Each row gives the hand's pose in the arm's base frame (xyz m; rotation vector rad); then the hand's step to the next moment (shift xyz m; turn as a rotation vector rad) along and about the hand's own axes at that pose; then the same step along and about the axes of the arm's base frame.
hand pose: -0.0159 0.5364 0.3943 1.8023 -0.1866 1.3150
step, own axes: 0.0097 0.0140 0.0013 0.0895 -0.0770 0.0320
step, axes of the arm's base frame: -0.0029 -0.0060 0.0157 0.1048 0.0556 0.0299
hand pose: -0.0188 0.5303 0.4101 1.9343 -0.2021 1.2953
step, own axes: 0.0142 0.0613 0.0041 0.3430 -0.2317 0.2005
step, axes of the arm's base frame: -0.0224 -0.0405 0.0428 0.4241 0.1172 0.1338
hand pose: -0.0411 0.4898 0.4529 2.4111 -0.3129 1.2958
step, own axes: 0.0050 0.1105 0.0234 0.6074 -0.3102 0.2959
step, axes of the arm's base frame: -0.0205 -0.1098 0.0176 0.6698 0.1429 0.2892
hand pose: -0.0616 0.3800 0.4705 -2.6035 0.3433 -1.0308
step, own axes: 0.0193 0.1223 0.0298 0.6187 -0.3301 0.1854
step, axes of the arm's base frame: 0.0218 -0.1129 -0.0547 0.6031 0.1350 0.3798
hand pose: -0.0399 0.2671 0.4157 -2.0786 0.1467 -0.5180
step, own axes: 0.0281 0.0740 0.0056 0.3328 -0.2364 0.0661
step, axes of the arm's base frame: 0.0351 -0.0439 -0.0560 0.3045 0.0778 0.2688
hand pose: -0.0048 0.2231 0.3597 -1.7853 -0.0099 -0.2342
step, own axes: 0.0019 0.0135 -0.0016 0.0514 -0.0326 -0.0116
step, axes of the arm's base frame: 0.0034 -0.0048 -0.0124 0.0442 -0.0099 0.0423
